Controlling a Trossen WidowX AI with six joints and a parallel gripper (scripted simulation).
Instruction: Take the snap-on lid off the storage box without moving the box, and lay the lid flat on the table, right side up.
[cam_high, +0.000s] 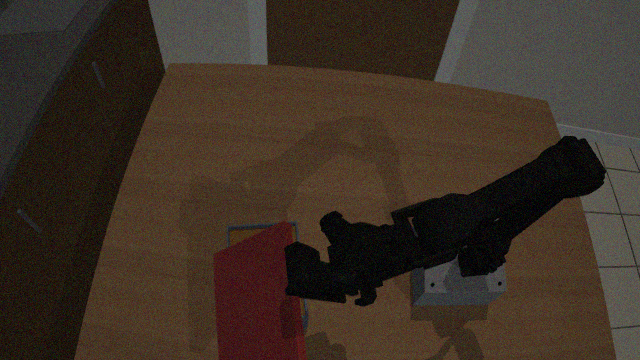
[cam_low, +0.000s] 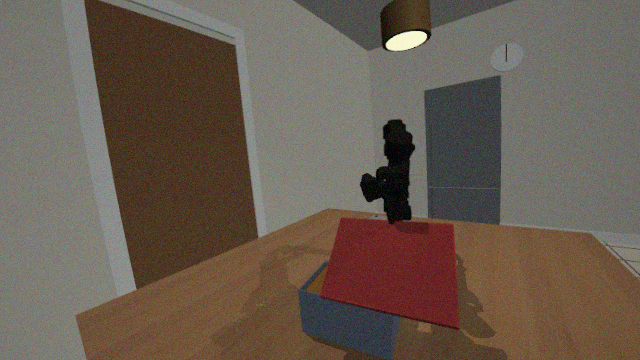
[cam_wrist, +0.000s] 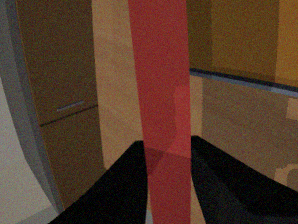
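Now: gripper tip 6 cm short of the red lid, 5 cm above it and 1 cm to the right of it. The rest, counted from my gripper tip: blue-grey storage box (18 cm below, 9 cm to the right, 5 cm ahead).
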